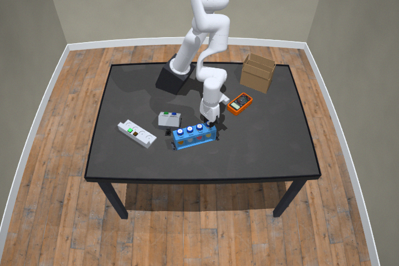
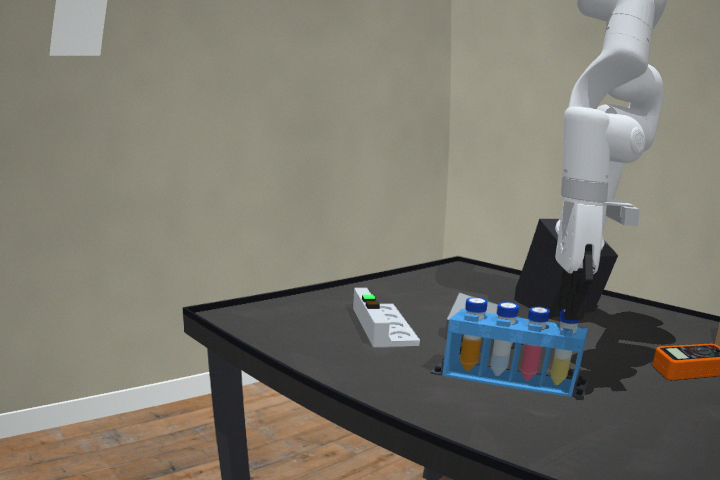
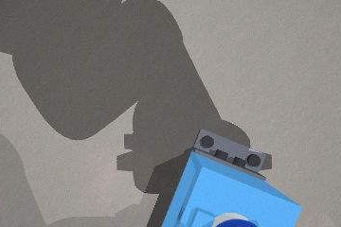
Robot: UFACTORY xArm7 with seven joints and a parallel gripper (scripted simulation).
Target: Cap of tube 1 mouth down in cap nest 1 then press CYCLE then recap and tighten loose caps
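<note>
My hand is 20 mm above the cap 1. Also, from my hand: grey key housing (120 mm behind, 200 mm to the right, 90 mm below).
</note>
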